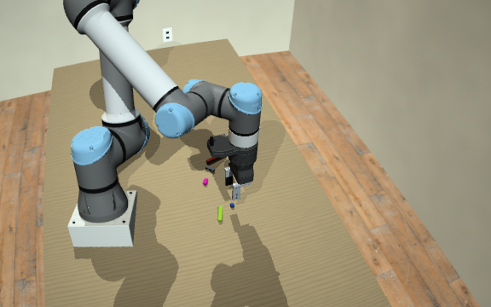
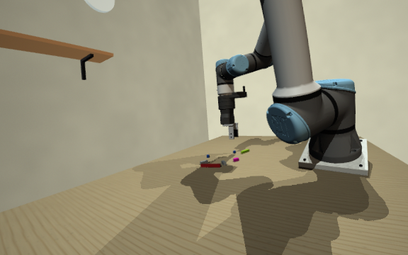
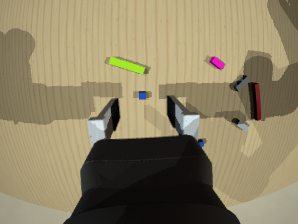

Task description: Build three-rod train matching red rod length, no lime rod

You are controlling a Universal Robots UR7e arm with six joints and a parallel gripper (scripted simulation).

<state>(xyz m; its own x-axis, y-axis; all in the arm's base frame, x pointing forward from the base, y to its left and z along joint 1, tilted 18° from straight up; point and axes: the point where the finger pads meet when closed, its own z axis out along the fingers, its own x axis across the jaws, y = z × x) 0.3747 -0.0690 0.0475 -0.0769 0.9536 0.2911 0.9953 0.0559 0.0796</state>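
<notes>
My gripper is now 4 cm past the lime rod, 2 cm to the left of it and 8 cm above it. Round my hand: magenta rod: 5 cm behind, 11 cm to the left, 8 cm below; red rod: 21 cm to the left, 8 cm below.
</notes>
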